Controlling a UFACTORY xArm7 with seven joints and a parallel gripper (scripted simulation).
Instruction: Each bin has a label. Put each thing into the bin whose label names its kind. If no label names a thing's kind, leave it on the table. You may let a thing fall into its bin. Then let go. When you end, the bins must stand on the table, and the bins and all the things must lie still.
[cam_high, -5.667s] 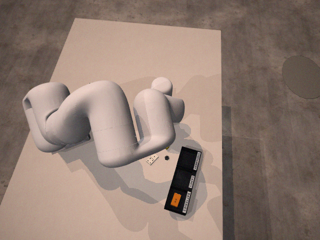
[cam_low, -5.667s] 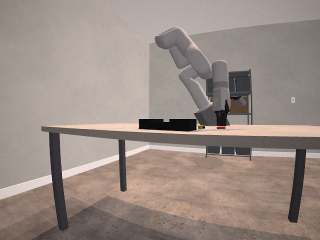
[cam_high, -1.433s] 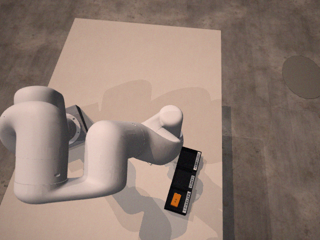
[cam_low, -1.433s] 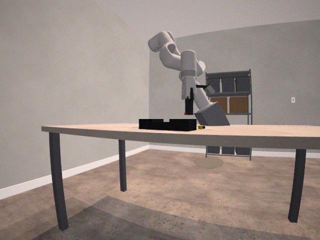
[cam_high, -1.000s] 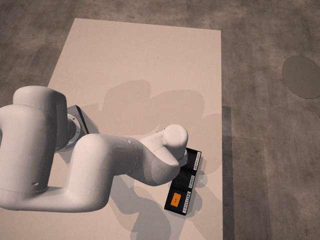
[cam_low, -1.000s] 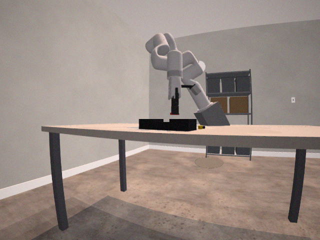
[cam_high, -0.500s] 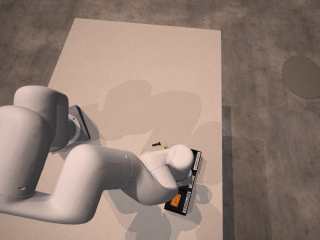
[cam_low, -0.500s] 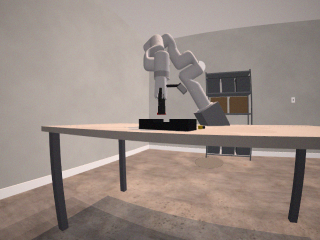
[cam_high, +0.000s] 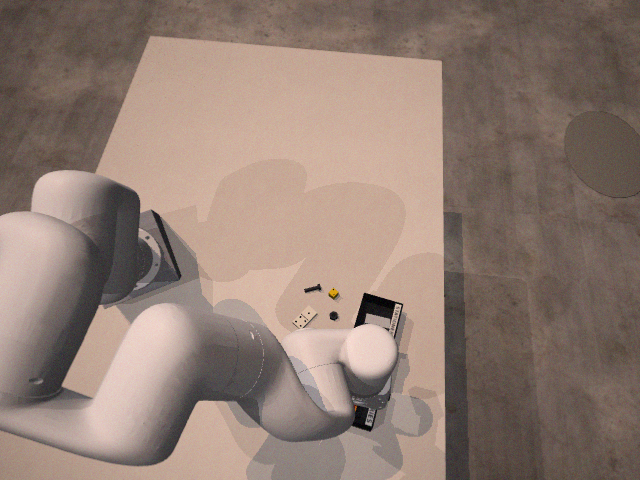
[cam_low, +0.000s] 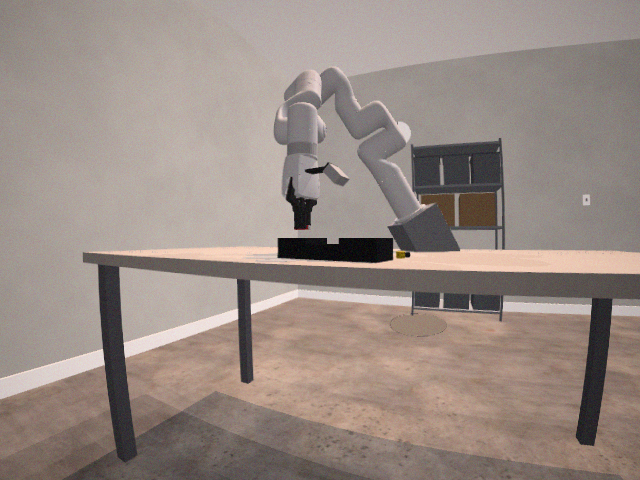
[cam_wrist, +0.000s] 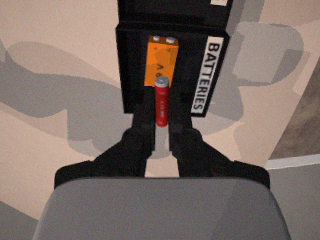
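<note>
My hand is 20 mm above the red stick. From my hand the other things lie so: orange battery: 10 mm to the left, 70 mm below; white domino: 110 mm behind, 160 mm to the left, 80 mm below; black nut: 50 mm behind, 180 mm to the left, 80 mm below.
</note>
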